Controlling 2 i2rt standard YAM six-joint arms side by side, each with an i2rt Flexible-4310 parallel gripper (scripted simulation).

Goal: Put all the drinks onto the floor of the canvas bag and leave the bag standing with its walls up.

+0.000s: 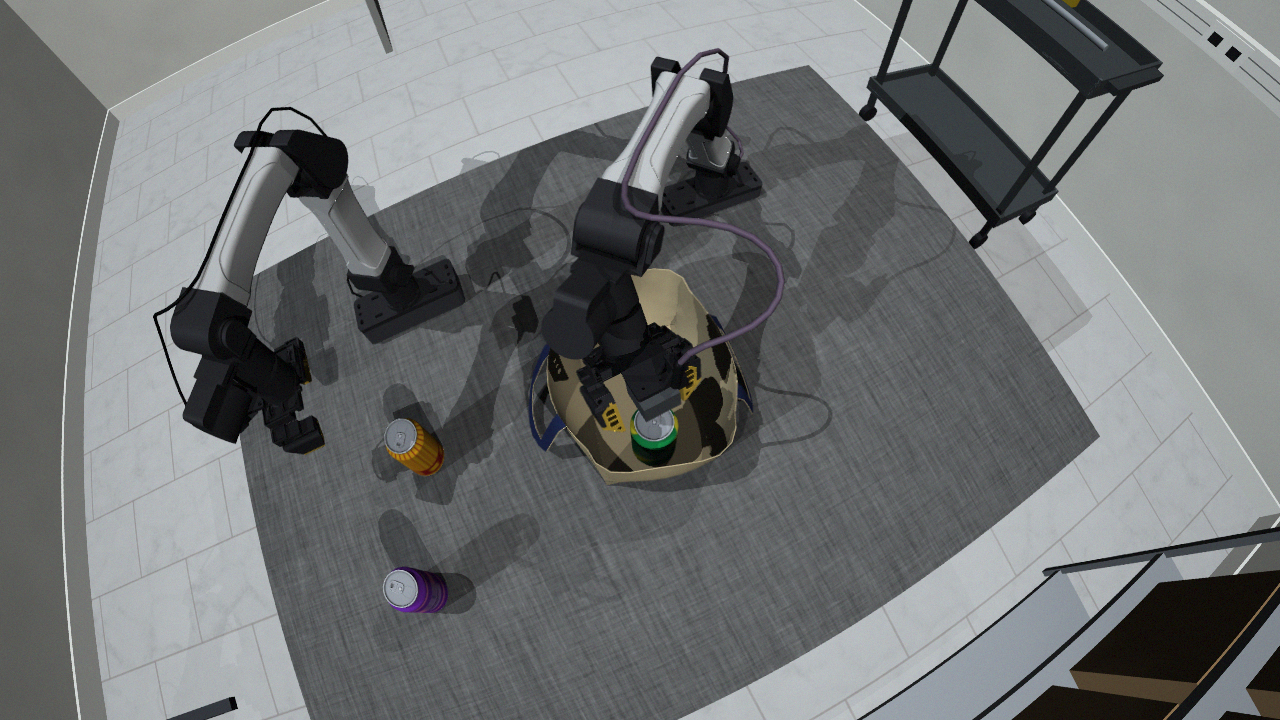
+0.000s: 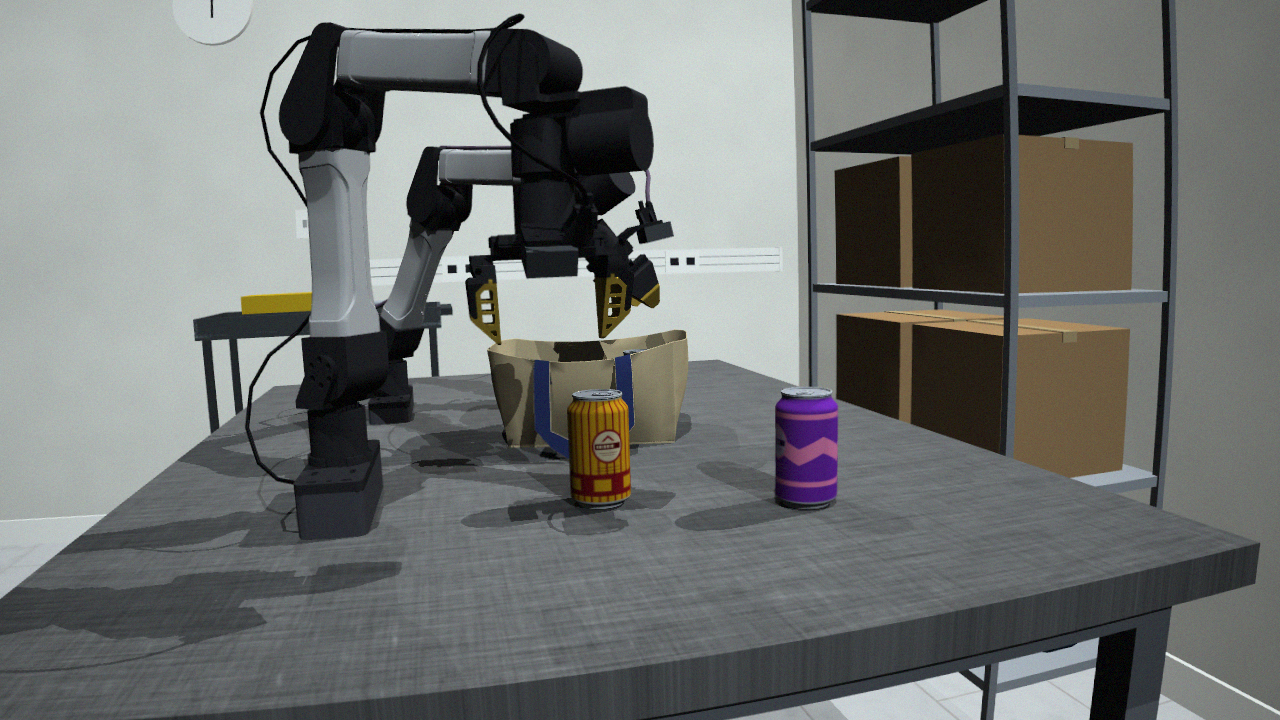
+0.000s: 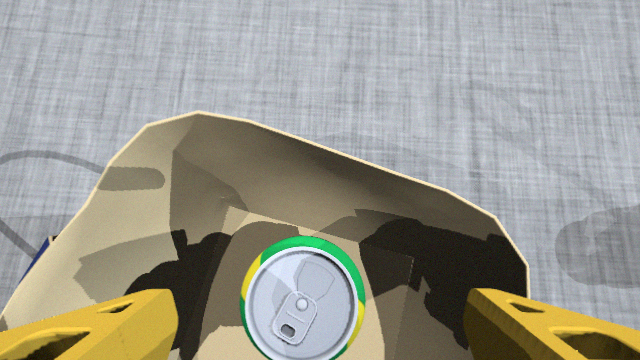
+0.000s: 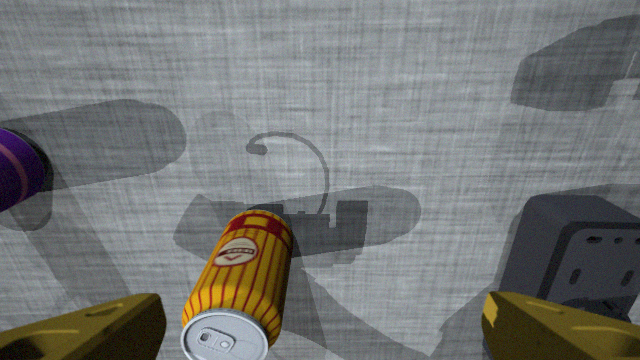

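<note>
My left gripper (image 1: 653, 414), my right gripper (image 1: 313, 410), a canvas bag (image 1: 665, 298). Left gripper (image 2: 647, 305), right gripper (image 2: 551, 341), canvas bag (image 2: 533, 381). Left gripper (image 3: 320, 303), canvas bag (image 3: 153, 220). Right gripper (image 4: 323, 306).
</note>
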